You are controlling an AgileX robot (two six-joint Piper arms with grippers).
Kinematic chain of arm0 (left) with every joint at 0, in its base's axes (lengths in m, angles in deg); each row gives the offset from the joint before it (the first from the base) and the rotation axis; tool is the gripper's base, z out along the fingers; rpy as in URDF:
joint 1: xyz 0 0 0.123 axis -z
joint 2: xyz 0 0 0 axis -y
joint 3: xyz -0.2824 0 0.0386 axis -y
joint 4: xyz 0.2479 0 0.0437 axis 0.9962 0 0.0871
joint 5: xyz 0 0 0 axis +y
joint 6: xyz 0.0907 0 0.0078 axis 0.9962 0 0.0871
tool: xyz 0 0 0 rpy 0 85 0
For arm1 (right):
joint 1: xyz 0 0 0.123 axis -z
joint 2: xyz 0 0 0 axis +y
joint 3: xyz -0.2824 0 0.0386 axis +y
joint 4: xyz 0.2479 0 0.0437 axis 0.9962 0 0.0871
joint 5: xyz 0 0 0 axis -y
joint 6: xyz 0.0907 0 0.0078 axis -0.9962 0 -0.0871
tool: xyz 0 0 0 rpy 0 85 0
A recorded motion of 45 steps. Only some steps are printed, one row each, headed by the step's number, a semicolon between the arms.
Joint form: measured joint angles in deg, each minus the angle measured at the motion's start. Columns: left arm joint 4, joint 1, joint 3, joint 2, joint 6, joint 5; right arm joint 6, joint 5, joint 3, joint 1, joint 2, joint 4.
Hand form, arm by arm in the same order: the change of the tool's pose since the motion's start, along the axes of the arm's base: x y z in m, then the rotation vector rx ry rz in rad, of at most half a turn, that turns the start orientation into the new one. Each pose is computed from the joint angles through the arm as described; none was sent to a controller.
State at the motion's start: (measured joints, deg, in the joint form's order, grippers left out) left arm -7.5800 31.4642 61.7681 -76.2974 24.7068 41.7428; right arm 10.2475 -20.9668 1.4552 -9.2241 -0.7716 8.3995
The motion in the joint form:
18: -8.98 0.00 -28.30 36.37 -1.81 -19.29; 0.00 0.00 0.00 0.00 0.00 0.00
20: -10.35 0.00 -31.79 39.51 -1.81 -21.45; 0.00 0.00 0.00 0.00 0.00 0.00
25: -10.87 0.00 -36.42 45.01 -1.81 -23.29; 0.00 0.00 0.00 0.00 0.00 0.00
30: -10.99 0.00 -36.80 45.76 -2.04 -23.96; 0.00 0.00 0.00 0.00 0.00 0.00
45: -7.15 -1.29 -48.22 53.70 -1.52 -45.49; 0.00 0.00 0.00 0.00 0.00 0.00
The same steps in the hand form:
18: -0.1169 0.0692 -0.0022 -0.3917 -0.3072 0.1045; 0.0000 0.0000 0.0000 0.0000 0.0000 0.0000
20: -0.1253 0.0746 -0.0118 -0.4262 -0.3210 0.1192; 0.0000 0.0000 0.0000 0.0000 0.0000 0.0000
25: -0.1395 0.0840 -0.0244 -0.4581 -0.3556 0.1272; 0.0000 0.0000 0.0000 0.0000 0.0000 0.0000
30: -0.1410 0.0852 -0.0242 -0.4719 -0.3674 0.1319; 0.0000 0.0000 0.0000 0.0000 0.0000 0.0000
45: -0.1489 0.1048 -0.0455 -0.5545 -0.6863 0.2005; 0.0000 0.0000 0.0000 0.0000 0.0000 0.0000

